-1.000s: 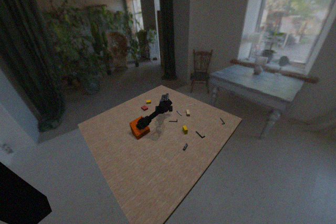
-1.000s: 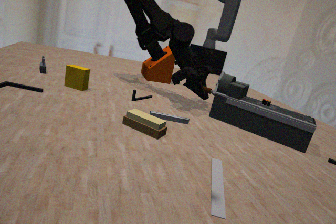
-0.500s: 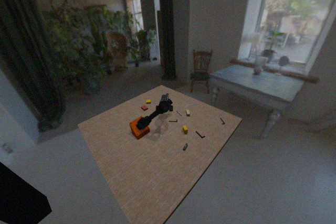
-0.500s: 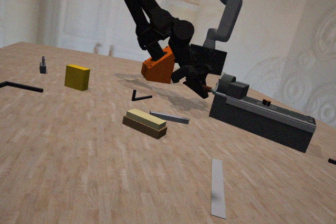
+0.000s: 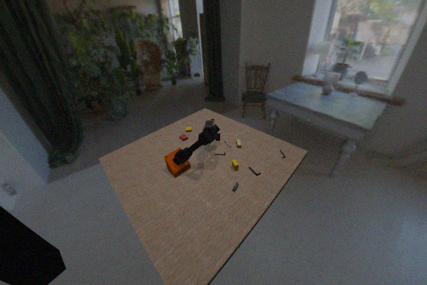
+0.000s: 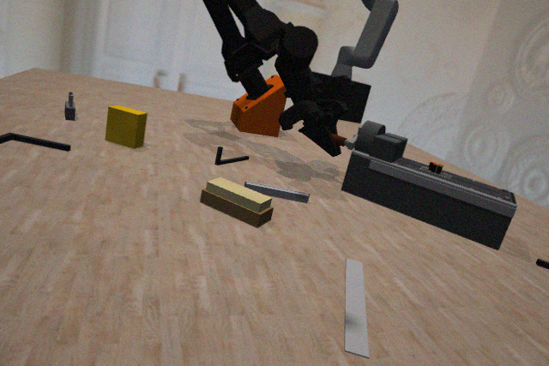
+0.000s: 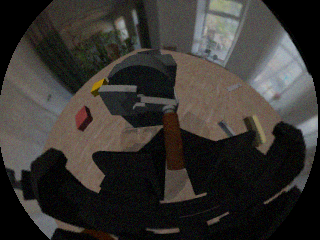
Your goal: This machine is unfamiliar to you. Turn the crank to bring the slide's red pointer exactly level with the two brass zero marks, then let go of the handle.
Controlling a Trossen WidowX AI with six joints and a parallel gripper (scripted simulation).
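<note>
My gripper tip is 120 mm short of the red pointer, 110 mm to the right of it and 30 mm below it. From my gripper tip the other things lie so: tan-and-brown block (120 mm ahead, 230 mm to the right, 40 mm below); then brown crank handle (10 mm behind, 10 mm to the right, 30 mm above); then grey bar (70 mm ahead, 140 mm to the right, 50 mm below).
</note>
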